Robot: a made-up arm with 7 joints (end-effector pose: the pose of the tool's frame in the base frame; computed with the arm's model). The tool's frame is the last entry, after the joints. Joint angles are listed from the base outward.
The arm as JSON. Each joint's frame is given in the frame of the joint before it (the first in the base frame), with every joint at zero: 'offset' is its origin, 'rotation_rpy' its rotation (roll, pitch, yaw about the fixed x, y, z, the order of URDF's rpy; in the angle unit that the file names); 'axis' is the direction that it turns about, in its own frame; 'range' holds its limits. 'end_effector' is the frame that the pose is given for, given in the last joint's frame.
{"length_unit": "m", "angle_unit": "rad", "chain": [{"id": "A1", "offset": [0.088, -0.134, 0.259], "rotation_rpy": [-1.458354, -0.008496, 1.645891], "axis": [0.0, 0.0, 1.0], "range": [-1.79, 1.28]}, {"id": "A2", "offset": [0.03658, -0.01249, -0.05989], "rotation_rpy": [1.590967, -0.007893, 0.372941], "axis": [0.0, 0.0, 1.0], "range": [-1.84, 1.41]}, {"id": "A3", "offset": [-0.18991, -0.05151, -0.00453], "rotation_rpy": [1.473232, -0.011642, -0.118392], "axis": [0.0, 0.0, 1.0], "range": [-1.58, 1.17]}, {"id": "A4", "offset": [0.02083, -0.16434, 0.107], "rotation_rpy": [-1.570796, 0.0, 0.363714], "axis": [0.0, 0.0, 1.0], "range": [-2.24, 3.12]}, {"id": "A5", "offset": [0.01, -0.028, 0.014], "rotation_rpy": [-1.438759, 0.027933, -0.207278], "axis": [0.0, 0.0, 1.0], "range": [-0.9, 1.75]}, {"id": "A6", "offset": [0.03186, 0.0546, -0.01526], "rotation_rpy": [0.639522, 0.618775, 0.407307], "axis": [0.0, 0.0, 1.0], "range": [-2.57, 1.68]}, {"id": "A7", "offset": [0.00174, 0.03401, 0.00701], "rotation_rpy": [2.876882, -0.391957, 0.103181], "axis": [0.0, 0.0, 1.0], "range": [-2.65, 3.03]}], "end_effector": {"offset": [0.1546, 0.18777, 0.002], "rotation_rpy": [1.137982, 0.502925, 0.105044]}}
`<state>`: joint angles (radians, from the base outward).
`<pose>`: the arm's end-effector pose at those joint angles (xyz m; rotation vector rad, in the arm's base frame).
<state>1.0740 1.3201 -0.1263 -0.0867 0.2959 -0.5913 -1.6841</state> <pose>0.2172 -0.4221 -0.1666 -0.7488 1.0694 -1.9237</pose>
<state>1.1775 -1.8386 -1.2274 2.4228 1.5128 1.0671 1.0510</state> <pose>-0.2342 -0.3708 0.1638 0.3628 0.3691 -2.5743</pose>
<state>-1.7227 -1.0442 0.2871 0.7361 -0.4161 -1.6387 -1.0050</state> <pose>0.1437 -0.3219 0.0328 -1.7526 0.6905 -1.1476</pose>
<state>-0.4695 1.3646 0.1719 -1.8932 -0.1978 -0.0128 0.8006</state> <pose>0.4788 -0.0099 0.1652 -2.5421 -0.5357 -0.5253</pose>
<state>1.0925 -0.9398 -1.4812 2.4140 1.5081 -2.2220 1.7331</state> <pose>0.1547 -0.2922 0.7154 -1.6815 -1.3568 -0.7112</pose>
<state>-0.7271 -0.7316 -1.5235 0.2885 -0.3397 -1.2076 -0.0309</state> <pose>0.1883 -0.3763 0.2242 2.3598 0.9850 0.2998</pose>
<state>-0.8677 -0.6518 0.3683 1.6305 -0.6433 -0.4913 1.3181</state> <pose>0.2555 -0.3284 -0.0062 -0.0782 0.0189 -1.8485</pose>
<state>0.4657 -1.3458 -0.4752 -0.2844 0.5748 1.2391 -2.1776</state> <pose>-0.1806 -0.2178 0.2097 0.0201 -0.3039 1.5591</pose>
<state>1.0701 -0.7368 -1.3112 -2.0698 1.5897 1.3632 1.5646</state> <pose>-0.1312 -0.1344 0.7012 1.1550 -2.0209 0.9399</pose>
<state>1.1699 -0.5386 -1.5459 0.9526 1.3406 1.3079 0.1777</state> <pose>0.0567 -0.2029 0.8527 -0.6757 -2.1174 -1.9317</pose>
